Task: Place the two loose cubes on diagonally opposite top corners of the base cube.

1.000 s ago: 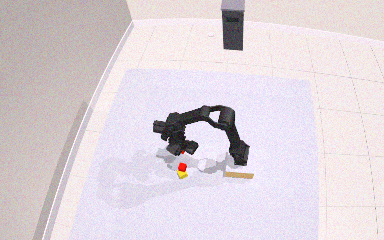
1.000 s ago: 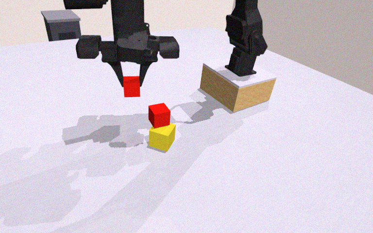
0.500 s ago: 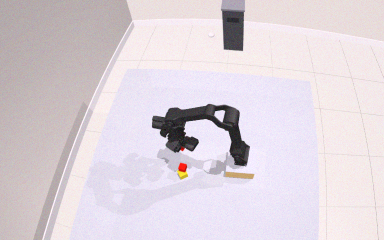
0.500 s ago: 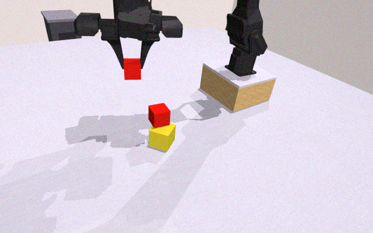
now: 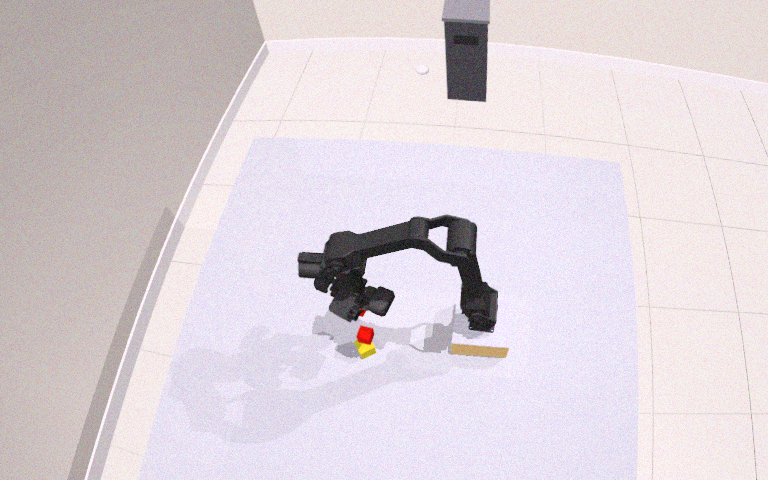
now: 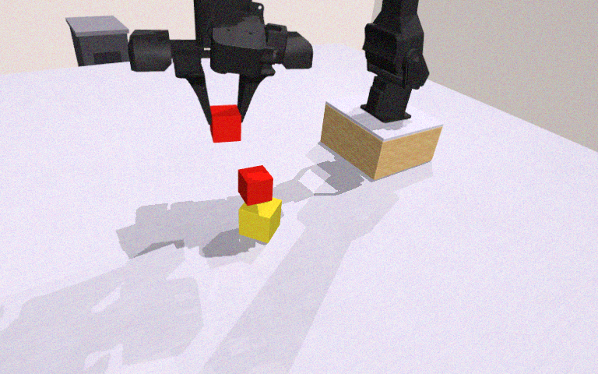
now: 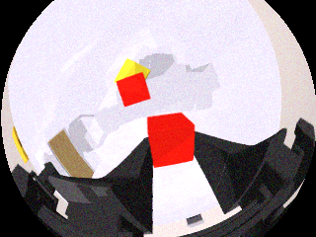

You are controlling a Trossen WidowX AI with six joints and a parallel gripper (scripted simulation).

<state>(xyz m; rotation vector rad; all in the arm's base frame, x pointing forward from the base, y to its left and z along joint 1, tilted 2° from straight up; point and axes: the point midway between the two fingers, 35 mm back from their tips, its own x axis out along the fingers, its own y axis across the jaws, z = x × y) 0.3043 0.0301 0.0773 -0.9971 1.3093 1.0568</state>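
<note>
My gripper tip is 70 mm above the red cube, 50 mm to the right of it and 20 mm past it. From my gripper tip the other things lie so: yellow base cube (100 mm below, 70 mm to the left, 20 mm behind).
</note>
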